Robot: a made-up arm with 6 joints.
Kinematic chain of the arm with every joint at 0, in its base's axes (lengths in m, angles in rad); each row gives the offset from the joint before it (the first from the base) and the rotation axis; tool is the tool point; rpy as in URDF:
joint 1: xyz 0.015 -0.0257 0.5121 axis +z
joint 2: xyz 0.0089 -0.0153 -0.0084 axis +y
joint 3: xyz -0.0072 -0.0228 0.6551 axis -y
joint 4: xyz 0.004 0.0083 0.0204 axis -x
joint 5: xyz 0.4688 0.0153 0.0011 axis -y
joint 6: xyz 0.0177 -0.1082 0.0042 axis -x
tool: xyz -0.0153 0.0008 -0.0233 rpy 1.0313 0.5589 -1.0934
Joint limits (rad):
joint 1: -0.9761..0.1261
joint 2: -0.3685..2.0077
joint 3: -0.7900..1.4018
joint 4: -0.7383..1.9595
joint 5: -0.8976..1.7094
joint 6: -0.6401..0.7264
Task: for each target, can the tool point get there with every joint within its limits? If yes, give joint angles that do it. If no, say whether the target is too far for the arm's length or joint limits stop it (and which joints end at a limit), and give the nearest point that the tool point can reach.
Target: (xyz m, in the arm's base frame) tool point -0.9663 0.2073 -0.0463
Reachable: no: joint limits stop it (at a limit: joint 1, joint 2, joint 3) | nearest point -0.0137 -0.2163 0.0800 | short by 1.050 m
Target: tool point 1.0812 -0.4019 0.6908
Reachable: yes | joints -0.2473 1.3167 1.2264 0.6432 0.3875 -0.4342
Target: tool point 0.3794 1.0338 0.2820
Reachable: no: joint limits stop it (at a limit: joint 1, joint 3, joint 4, joint 5, joint 6) | nearest point 0.5401 0.0570 0.2653 | short by 0.990 m
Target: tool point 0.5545 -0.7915 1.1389
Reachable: yes | joints -0.8530 0.7982 1.0133 0.7749 0.6416 -0.3770
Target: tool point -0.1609 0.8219 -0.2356
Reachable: no: joint limits stop it (at a limit: joint 1, joint 2, joint 4, joint 5, joint 6) | nearest point 0.2064 0.0147 -0.0527 | short by 0.905 m
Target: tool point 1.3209 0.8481 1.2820
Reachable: no: too far | nearest point 1.0237 0.1179 1.0665 | short by 0.817 m
